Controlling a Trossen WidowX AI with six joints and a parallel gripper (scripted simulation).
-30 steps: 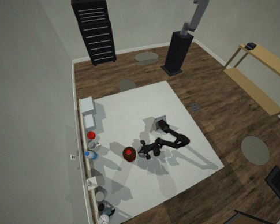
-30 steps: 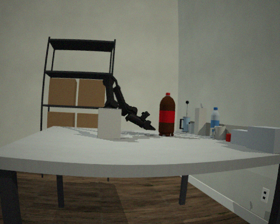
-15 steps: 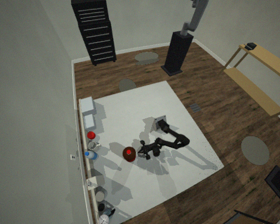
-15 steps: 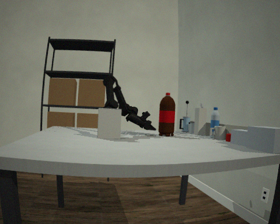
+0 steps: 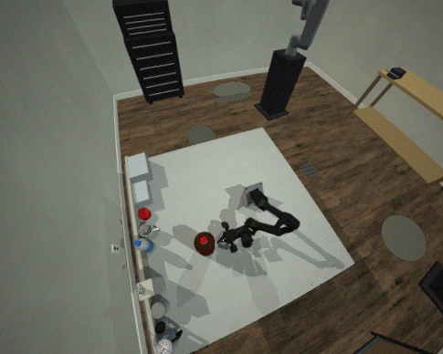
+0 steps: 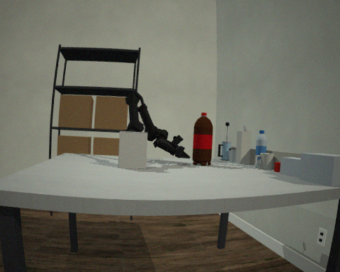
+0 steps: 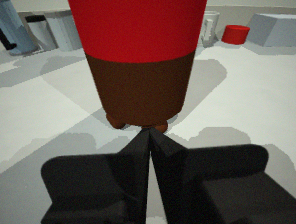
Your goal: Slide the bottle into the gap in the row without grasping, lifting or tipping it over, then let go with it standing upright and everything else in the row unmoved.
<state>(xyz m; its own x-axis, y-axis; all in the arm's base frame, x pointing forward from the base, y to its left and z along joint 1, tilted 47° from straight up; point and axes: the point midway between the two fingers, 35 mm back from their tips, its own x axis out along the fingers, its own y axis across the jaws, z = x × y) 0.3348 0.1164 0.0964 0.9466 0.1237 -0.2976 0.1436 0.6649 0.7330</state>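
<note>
The brown cola bottle is 100 mm ahead of my hand, 20 mm to the right of it and 100 mm above it. Round my hand: french press (450 mm ahead, 310 mm to the left, 80 mm above); then water bottle (420 mm ahead, 170 mm to the right, 50 mm above).
</note>
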